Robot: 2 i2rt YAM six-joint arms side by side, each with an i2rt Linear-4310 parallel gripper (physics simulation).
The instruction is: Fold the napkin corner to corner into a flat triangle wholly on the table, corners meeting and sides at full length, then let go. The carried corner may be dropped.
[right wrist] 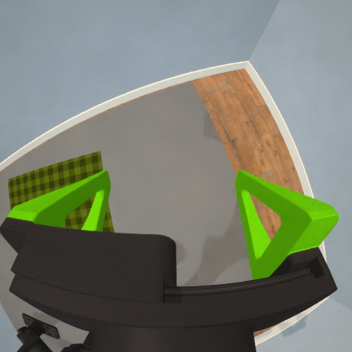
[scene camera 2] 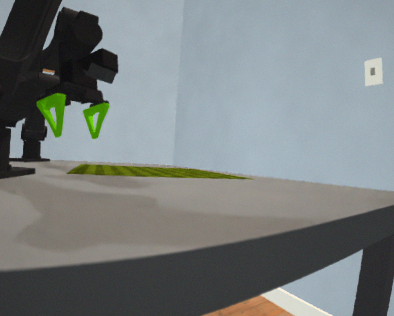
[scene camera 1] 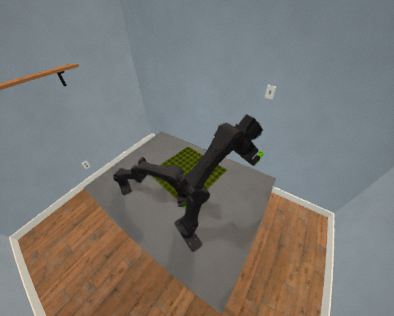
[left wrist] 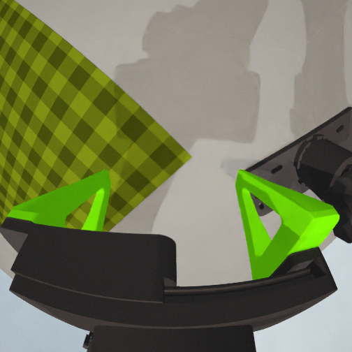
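Note:
The green checked napkin (scene camera 1: 187,159) (scene camera 2: 150,171) (left wrist: 75,100) (right wrist: 60,175) lies flat and spread out on the grey table (scene camera 1: 240,195) (scene camera 2: 200,210), partly hidden by the arms in scene camera 1. One of its corners points between the left fingers in the left wrist view. My left gripper (scene camera 1: 184,205) (scene camera 2: 77,136) (left wrist: 172,176) is open and empty, fingers pointing down, above the table near that corner and apart from the cloth. My right gripper (scene camera 1: 259,158) (right wrist: 172,177) is open and empty, raised high and well away from the napkin.
The right arm's base (scene camera 1: 189,237) stands on the table near the napkin's near corner; it also shows at the right of the left wrist view (left wrist: 280,167). The left arm's base (scene camera 1: 125,186) stands to the left. The right arm reaches over part of the napkin in scene camera 1.

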